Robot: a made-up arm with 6 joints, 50 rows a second.
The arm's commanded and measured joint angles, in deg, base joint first. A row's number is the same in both.
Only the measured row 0 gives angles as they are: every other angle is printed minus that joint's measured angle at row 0.
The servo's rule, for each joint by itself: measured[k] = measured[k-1] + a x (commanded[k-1-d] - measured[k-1]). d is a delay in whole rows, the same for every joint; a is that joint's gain. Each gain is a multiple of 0.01, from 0.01 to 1. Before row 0 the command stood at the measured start. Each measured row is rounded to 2 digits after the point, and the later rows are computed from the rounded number. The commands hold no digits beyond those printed.
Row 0, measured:
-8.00 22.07 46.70 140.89 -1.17 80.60
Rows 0 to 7, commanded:
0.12 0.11 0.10 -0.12 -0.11 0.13
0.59 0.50 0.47 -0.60 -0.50 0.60
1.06 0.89 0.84 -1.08 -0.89 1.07
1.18 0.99 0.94 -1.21 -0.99 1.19
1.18 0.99 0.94 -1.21 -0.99 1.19
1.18 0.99 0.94 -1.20 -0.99 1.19
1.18 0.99 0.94 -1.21 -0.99 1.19
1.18 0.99 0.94 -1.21 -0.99 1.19
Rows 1 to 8, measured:
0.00 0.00 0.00 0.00 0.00 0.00
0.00 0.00 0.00 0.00 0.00 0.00
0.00 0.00 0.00 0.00 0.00 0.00
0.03 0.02 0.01 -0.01 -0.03 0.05
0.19 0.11 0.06 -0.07 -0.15 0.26
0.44 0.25 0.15 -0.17 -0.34 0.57
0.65 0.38 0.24 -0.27 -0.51 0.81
0.80 0.49 0.32 -0.36 -0.63 0.95
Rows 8 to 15, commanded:
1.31 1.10 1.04 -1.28 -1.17 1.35
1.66 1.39 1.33 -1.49 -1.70 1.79
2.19 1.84 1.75 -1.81 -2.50 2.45
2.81 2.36 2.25 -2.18 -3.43 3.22
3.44 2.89 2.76 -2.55 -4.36 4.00
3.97 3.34 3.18 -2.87 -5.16 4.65
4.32 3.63 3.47 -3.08 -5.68 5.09
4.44 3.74 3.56 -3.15 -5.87 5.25
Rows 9 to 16, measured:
0.91 0.58 0.39 -0.44 -0.72 1.04
0.99 0.65 0.45 -0.52 -0.79 1.10
1.05 0.71 0.50 -0.59 -0.84 1.13
1.13 0.78 0.56 -0.66 -0.93 1.21
1.28 0.89 0.64 -0.74 -1.13 1.43
1.54 1.06 0.76 -0.85 -1.49 1.82
1.91 1.29 0.92 -0.98 -1.99 2.35
2.35 1.58 1.12 -1.14 -2.61 2.98

